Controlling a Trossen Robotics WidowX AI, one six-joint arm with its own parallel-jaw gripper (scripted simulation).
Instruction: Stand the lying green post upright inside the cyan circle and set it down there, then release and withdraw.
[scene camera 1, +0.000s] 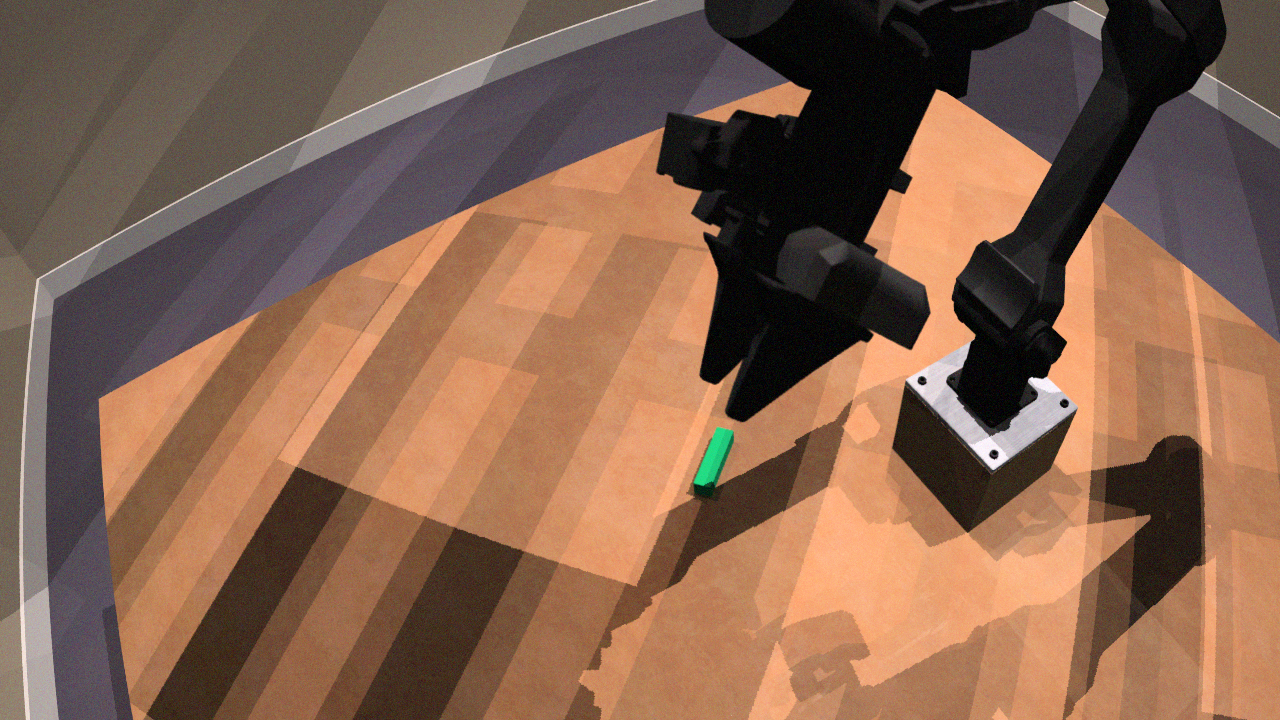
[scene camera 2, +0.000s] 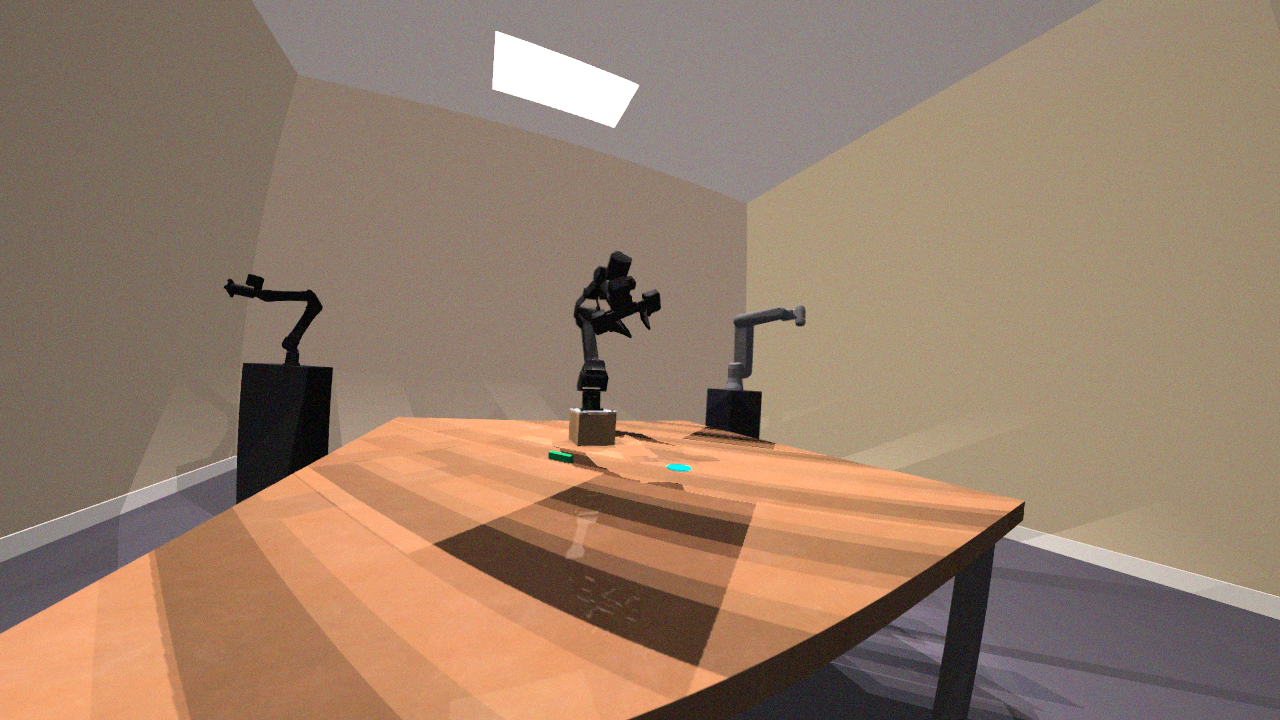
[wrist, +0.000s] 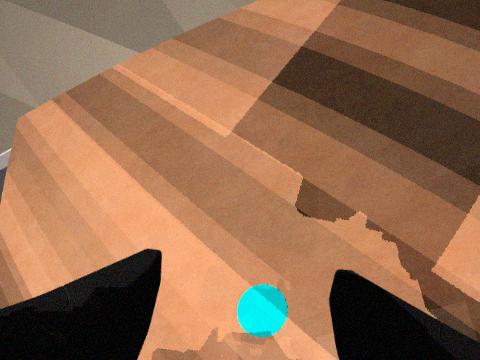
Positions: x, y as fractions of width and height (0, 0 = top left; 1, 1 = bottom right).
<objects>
My gripper (scene camera 1: 0.56, 0.55) is 44 cm from the lens. A green post (scene camera 1: 0.55, 0.67) is 77 cm from the lens.
</objects>
